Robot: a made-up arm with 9 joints. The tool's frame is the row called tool. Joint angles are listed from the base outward.
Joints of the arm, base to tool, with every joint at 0 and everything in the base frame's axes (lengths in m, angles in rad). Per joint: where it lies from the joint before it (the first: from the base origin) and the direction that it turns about. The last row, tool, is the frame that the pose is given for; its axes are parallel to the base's.
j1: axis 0 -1 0 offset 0.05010 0.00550 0.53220
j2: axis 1 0 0 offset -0.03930 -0.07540 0.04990
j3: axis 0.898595 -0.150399 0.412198 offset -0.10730 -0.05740 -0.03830
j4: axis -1 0 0 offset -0.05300 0.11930 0.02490
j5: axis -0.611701 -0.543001 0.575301 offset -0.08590 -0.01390 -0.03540
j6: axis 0 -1 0 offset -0.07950 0.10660 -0.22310
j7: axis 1 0 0 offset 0.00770 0.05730 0.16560
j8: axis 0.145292 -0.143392 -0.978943 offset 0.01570 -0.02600 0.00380
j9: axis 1 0 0 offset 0.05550 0.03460 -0.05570
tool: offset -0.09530 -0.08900 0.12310
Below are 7 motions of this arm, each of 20 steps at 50 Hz.
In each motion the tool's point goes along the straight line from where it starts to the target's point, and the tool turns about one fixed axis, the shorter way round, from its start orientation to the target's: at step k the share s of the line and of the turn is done. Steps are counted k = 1, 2, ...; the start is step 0. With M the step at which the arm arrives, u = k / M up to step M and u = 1 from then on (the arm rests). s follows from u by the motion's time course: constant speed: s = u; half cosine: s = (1 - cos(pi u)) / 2; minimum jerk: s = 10 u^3 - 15 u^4 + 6 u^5.
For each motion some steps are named. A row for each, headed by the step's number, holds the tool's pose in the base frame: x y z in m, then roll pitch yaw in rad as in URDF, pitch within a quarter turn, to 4 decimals.
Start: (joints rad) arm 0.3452 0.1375 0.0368 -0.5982 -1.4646 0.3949 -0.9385 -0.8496 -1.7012
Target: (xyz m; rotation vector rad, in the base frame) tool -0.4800 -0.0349 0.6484 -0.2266 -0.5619 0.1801
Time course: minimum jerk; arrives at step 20
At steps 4, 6, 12, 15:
4: -0.3186 0.0524 0.7841 -0.8386 0.1676 0.7895
6: -0.3366 0.0426 0.7690 -0.7983 0.0791 0.7510
12: -0.4256 -0.0055 0.6941 -0.5400 -0.3268 0.4994
15: -0.4623 -0.0253 0.6633 -0.3912 -0.4692 0.3529

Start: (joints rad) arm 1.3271 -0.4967 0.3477 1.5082 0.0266 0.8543 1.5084 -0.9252 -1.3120
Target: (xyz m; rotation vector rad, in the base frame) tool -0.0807 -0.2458 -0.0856 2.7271 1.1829 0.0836
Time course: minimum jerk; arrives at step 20
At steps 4, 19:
4: -0.0765 -0.2941 -0.0216 -2.8569 0.3966 1.2528
19: -0.0807 -0.2459 -0.0855 2.9657 0.0158 0.8176

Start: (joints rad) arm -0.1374 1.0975 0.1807 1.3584 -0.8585 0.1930 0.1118 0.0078 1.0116
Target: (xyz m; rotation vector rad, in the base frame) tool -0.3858 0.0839 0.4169 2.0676 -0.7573 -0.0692
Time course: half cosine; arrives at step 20
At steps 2, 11, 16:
2: -0.3485 0.0671 0.5813 1.4128 0.3762 -0.5185
11: -0.3697 0.0767 0.4880 1.8692 0.0228 -0.4958
16: -0.3822 0.0823 0.4330 2.1384 -0.1778 -0.5578

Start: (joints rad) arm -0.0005 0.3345 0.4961 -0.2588 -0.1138 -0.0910 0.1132 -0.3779 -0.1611
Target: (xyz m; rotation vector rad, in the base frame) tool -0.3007 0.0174 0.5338 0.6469 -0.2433 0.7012
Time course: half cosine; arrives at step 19
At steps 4, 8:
4: -0.3190 -0.0243 0.6436 0.9059 -0.3683 0.4551
8: -0.3134 -0.0116 0.6103 0.7972 -0.3918 0.4989

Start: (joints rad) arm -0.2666 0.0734 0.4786 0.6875 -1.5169 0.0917 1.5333 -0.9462 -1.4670
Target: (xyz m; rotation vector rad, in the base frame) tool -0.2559 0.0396 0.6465 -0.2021 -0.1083 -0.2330
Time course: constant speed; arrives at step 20
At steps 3, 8, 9, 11, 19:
3: -0.2230 0.0734 0.8083 0.1231 0.0045 -0.7168
8: -0.2327 0.0635 0.7607 0.0392 -0.0508 -0.5763
9: -0.2346 0.0615 0.7512 0.0215 -0.0604 -0.5476
11: -0.2385 0.0575 0.7322 -0.0148 -0.0781 -0.4897
19: -0.2540 0.0416 0.6560 -0.1687 -0.1266 -0.2519

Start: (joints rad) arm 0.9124 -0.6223 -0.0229 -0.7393 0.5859 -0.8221 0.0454 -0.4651 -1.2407
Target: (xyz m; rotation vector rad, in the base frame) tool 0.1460 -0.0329 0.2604 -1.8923 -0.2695 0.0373
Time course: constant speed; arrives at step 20
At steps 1, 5, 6, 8, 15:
1: -0.0342 0.1791 0.2381 -1.8117 -0.1370 0.4642
5: 0.0037 0.1345 0.2428 -1.8325 -0.1286 0.4103
6: 0.0132 0.1233 0.2440 -1.8377 -0.1267 0.3968
8: 0.0322 0.1010 0.2463 -1.8483 -0.1230 0.3698
15: 0.0986 0.0229 0.2545 -1.8859 -0.1126 0.2751

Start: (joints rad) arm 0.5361 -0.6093 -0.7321 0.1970 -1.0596 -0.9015 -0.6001 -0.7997 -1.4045
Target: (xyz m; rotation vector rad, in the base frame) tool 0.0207 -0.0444 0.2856 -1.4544 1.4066 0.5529
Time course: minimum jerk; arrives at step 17
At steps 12, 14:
12: 0.0330 -0.0441 0.2916 -2.2857 1.0083 -1.0050
14: 0.0240 -0.0443 0.2872 -2.4011 1.0211 -1.0989

